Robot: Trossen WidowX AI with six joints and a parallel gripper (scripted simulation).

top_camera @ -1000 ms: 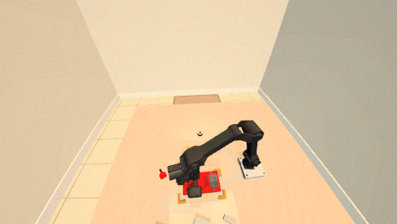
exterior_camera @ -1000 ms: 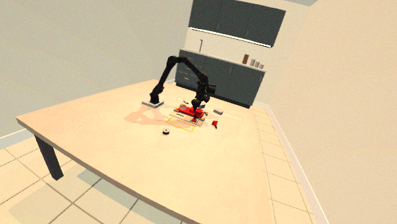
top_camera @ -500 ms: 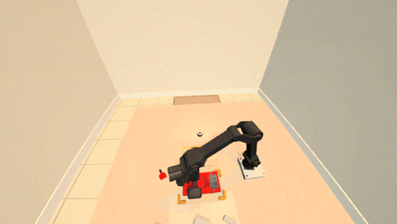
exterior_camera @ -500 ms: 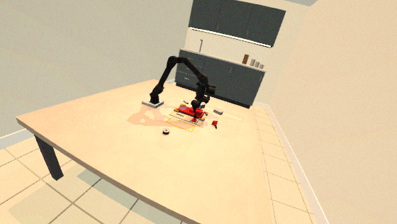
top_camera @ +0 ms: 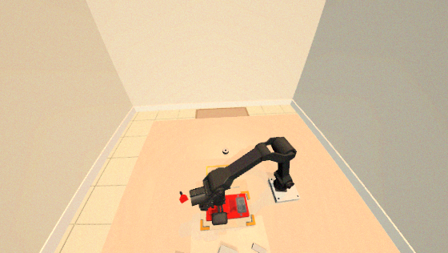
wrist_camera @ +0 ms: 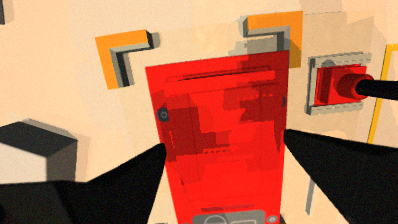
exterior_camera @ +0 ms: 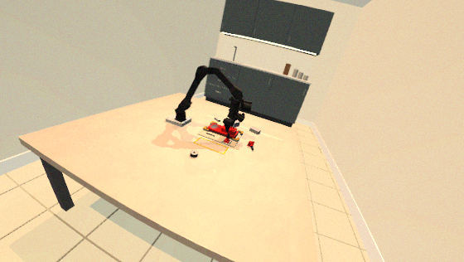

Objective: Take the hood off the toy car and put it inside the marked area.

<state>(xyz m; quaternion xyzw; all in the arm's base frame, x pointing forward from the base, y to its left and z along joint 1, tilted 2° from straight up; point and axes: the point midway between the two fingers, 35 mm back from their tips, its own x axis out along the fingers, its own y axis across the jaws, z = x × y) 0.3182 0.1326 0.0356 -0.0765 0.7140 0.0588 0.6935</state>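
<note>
Now: gripper tip right at the hood. Also, from my gripper tip: wheel: 35 cm to the right, 3 cm below.
</note>
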